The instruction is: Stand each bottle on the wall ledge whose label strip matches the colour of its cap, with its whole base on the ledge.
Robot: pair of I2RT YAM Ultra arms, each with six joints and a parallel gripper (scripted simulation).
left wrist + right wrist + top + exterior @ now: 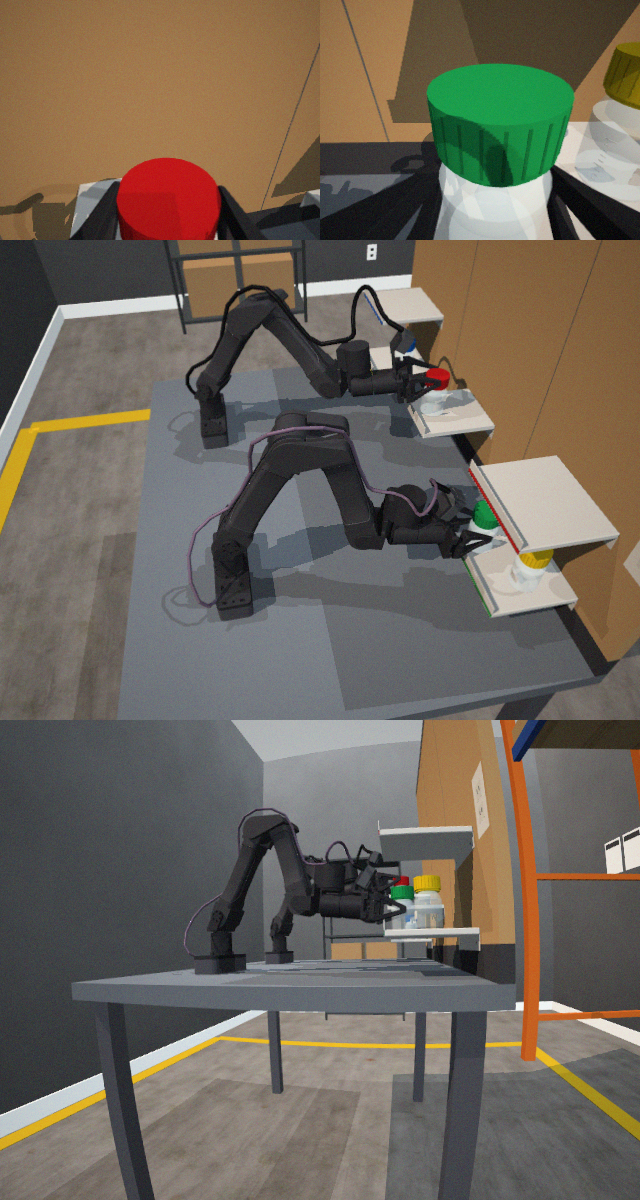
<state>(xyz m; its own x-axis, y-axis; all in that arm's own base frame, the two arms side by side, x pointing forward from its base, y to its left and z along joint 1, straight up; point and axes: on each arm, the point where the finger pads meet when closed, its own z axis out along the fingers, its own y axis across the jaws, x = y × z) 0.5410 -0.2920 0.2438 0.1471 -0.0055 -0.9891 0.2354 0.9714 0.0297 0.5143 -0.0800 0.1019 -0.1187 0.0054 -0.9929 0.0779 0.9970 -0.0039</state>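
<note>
Now: the green-capped bottle right at my right hand. From my right hand the other things lie so: brown wall: 16 cm ahead, 32 cm to the left, 31 cm above; then yellow-capped bottle: 4 cm ahead, 11 cm to the right; then red-capped bottle: 2 cm ahead, 34 cm to the left, 9 cm above.
My left hand is 5 cm above the red-capped bottle. Round my left hand: blue-capped bottle: 6 cm ahead, 34 cm to the left, 15 cm below; green-capped bottle: 2 cm behind, 34 cm to the right, 15 cm below; brown wall: 14 cm ahead, 2 cm to the right, 16 cm above.
</note>
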